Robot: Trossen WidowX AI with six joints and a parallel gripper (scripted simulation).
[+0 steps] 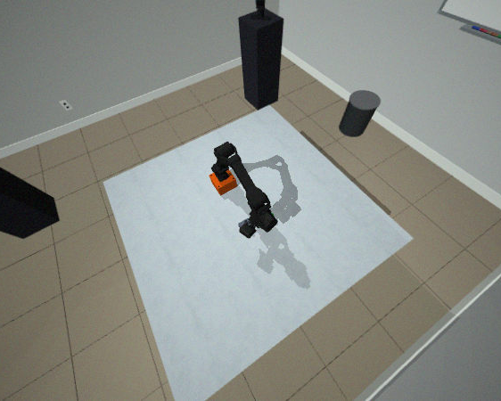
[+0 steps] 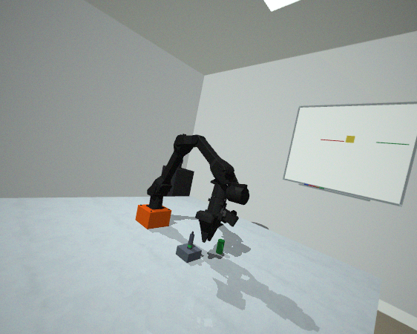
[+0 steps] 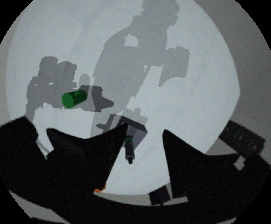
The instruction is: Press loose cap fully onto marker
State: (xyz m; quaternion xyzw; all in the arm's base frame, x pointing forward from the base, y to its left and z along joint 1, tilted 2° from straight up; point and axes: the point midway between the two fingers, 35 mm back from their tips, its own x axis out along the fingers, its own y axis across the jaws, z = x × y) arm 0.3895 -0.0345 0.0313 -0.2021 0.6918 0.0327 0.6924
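Right now my gripper tip is 13 cm to the right of the green cap, 6 cm above it and 3 cm past it.
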